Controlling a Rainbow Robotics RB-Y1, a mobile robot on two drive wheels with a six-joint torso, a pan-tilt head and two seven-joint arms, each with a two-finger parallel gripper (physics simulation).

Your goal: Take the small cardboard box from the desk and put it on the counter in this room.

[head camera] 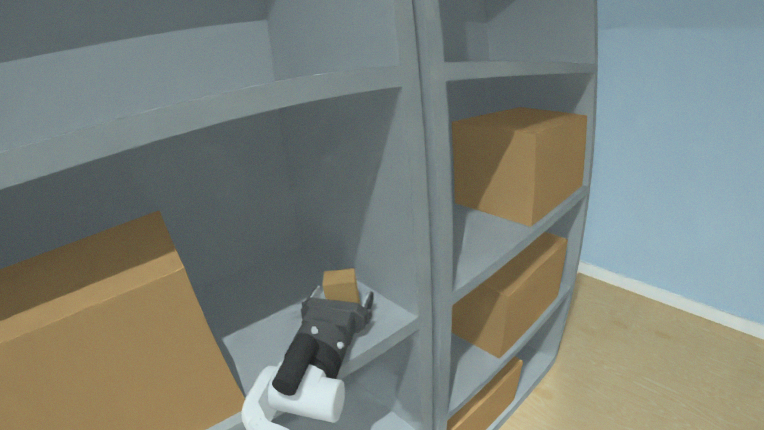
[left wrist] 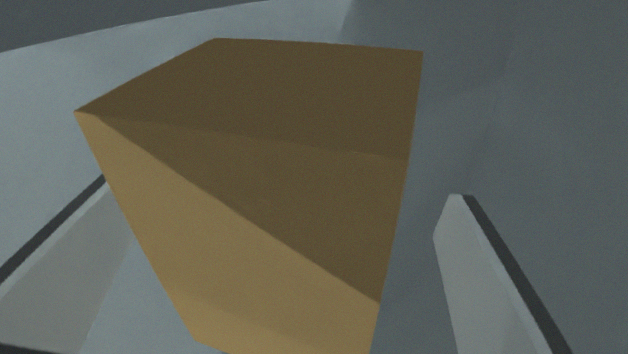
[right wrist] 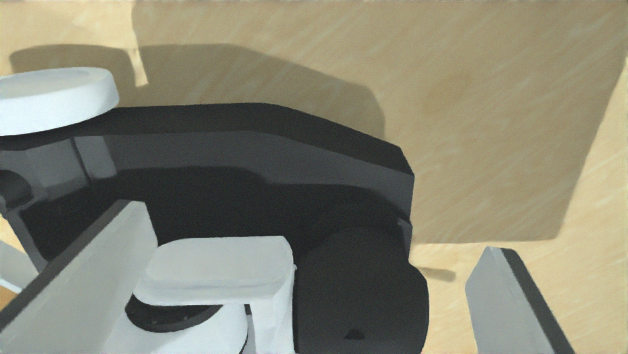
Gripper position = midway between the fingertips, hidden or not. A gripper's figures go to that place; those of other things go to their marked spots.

My left gripper (head camera: 344, 292): 0.72 m from the lens. A small cardboard box (head camera: 341, 285) is 0.67 m from the lens. A grey shelving unit (head camera: 276, 147): 0.94 m from the lens. The marked spots on the grey shelving unit and the small cardboard box are 0.42 m apart.
